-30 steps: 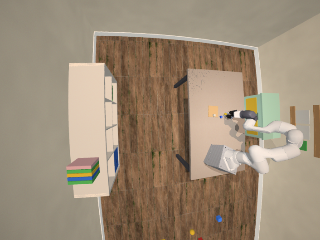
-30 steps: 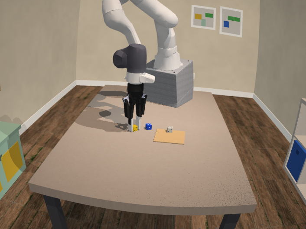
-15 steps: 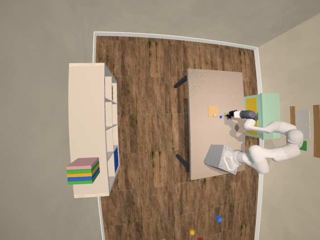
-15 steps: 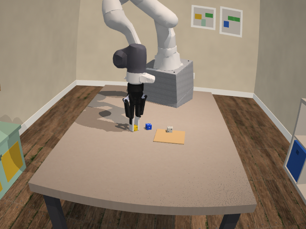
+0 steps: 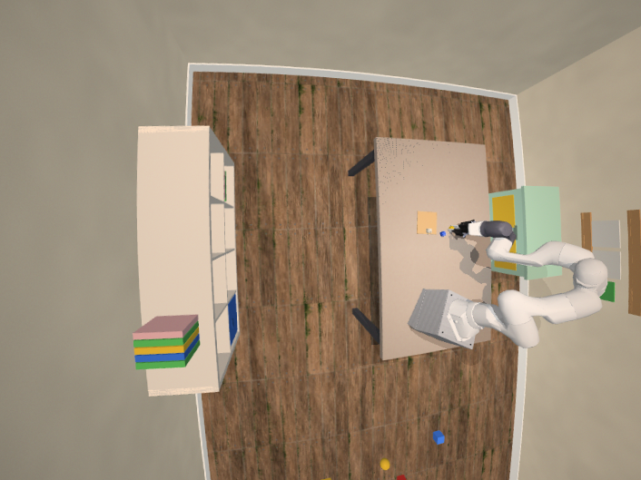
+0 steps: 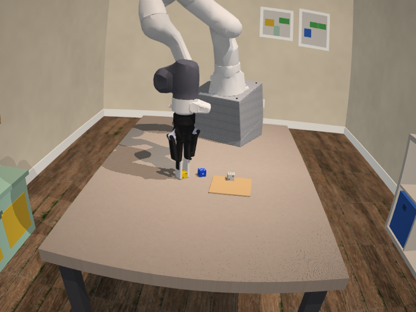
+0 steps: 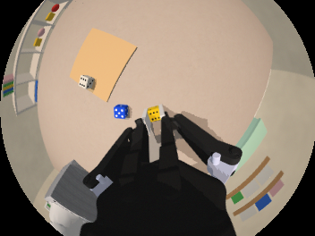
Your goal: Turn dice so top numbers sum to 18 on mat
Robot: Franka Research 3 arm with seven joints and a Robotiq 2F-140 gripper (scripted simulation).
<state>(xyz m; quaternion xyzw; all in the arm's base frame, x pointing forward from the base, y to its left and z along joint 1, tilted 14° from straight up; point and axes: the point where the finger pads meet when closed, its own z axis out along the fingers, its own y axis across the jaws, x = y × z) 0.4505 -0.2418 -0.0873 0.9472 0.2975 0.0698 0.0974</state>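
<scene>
Now: the mat 7 cm ahead of my hand, 16 cm to the left of it and 3 cm below it. From my hand the other things lie so: blue die 2 cm behind, 7 cm to the left, 2 cm below; white die 3 cm ahead, 17 cm to the left, 2 cm below; yellow die 2 cm below.
</scene>
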